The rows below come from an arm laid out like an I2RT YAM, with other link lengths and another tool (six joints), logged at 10 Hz.
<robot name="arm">
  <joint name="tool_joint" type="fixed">
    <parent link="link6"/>
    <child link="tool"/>
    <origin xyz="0.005 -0.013 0.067" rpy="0.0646 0 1.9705"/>
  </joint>
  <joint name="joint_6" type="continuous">
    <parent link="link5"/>
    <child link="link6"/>
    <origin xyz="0 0.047 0.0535" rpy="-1.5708 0 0"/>
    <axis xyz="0 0 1"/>
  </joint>
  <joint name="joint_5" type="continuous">
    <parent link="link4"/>
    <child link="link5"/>
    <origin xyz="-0.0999 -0.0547 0.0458" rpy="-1.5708 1.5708 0"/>
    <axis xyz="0 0 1"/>
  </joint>
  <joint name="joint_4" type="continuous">
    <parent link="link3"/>
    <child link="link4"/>
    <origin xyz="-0.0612 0.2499 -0.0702" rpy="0 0 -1.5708"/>
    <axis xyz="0 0 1"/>
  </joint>
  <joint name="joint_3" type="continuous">
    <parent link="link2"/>
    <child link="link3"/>
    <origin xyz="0 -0.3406 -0.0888" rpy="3.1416 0 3.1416"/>
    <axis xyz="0 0 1"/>
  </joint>
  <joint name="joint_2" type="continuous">
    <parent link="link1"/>
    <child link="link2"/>
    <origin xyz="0.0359 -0.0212 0.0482" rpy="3.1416 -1.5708 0"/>
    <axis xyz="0 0 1"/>
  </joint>
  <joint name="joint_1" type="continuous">
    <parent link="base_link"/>
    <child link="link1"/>
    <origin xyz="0 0 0.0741" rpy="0 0 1.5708"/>
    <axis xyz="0 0 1"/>
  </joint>
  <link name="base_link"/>
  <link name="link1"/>
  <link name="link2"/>
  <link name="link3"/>
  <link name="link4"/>
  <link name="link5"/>
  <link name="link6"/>
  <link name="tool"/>
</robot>
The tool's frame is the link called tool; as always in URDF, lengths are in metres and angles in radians. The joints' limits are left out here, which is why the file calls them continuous.
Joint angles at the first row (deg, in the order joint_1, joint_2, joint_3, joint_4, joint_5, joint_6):
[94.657, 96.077, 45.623, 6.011, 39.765, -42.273]
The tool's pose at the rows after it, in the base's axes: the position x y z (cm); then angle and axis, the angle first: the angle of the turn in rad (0 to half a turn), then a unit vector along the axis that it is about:
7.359 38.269 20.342 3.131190 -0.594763 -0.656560 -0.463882
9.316 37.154 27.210 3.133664 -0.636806 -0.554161 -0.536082
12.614 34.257 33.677 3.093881 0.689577 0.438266 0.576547
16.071 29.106 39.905 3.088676 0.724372 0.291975 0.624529
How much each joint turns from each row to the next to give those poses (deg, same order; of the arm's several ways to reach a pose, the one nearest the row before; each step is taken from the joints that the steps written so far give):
[0.133, -5.509, 2.520, -7.322, 0.251, 2.159]
[-1.039, -6.071, 5.032, -3.738, 9.335, 4.565]
[-3.695, -4.297, 8.680, -11.378, 9.029, 7.423]
[-5.441, -6.344, 4.908, -4.678, 7.563, 6.224]

